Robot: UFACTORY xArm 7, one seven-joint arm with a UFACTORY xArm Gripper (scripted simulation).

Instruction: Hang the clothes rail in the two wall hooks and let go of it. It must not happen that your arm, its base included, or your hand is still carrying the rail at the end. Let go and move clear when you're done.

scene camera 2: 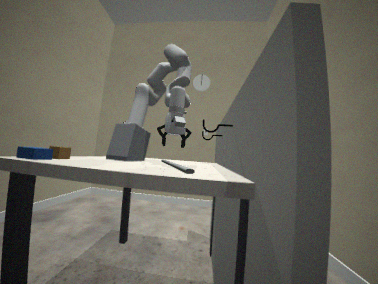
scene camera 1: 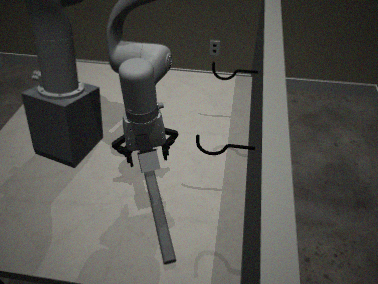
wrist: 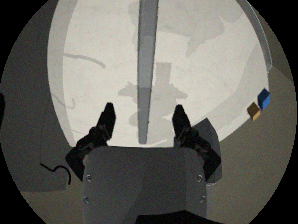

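Note:
The gripper appears in the pictures, the wrist view among them, and with the gripper the pictures show a clothes rail and a grey wall panel.

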